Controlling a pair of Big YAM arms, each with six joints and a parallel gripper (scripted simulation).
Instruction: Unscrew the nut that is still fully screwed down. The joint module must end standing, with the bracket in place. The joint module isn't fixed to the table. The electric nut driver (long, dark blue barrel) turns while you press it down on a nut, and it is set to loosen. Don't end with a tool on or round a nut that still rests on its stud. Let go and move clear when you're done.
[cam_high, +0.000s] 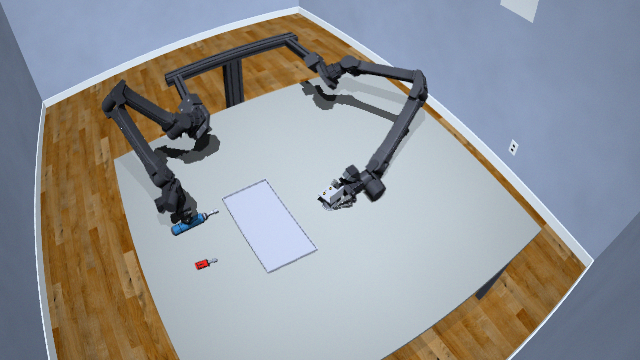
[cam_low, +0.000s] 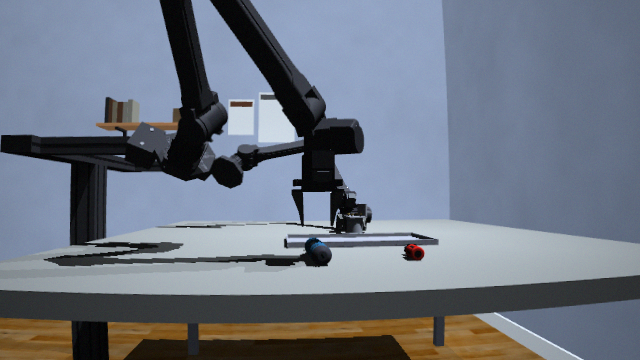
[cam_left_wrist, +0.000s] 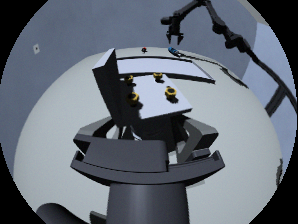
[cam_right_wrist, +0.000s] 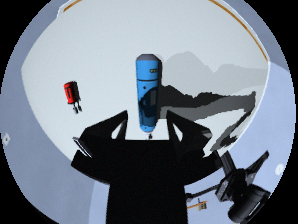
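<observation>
Now: left hand 5 cm below the bracket. Round my left hand: red tool 59 cm to the right, 3 cm ahead, 1 cm below.
</observation>
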